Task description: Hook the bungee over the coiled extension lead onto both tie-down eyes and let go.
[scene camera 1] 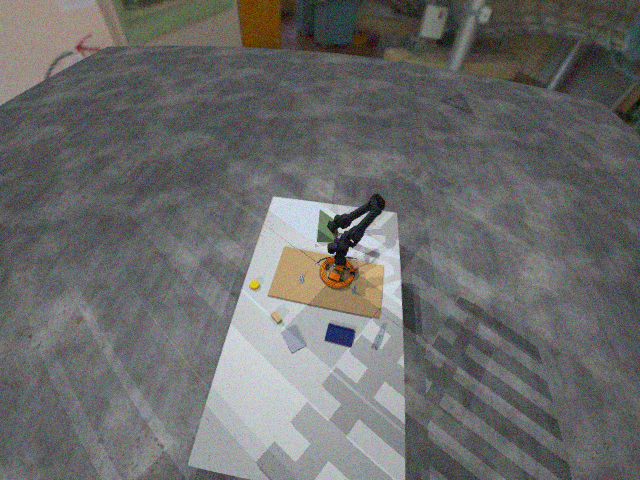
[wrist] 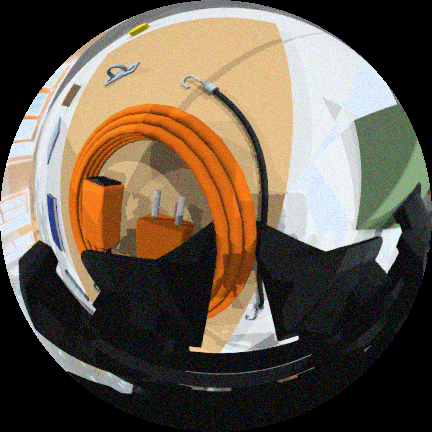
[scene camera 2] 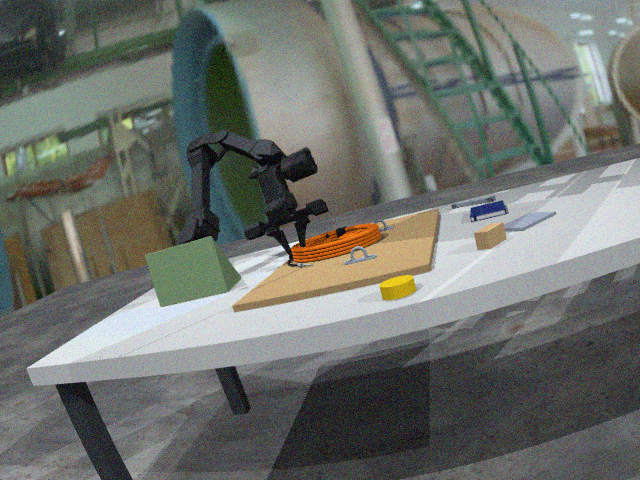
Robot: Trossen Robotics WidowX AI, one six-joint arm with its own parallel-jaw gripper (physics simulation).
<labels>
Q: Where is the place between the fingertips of my gripper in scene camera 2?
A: At 298,257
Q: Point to an orange coiled extension lead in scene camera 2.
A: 341,241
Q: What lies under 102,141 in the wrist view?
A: An orange coiled extension lead.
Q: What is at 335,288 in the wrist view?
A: My gripper.
</labels>
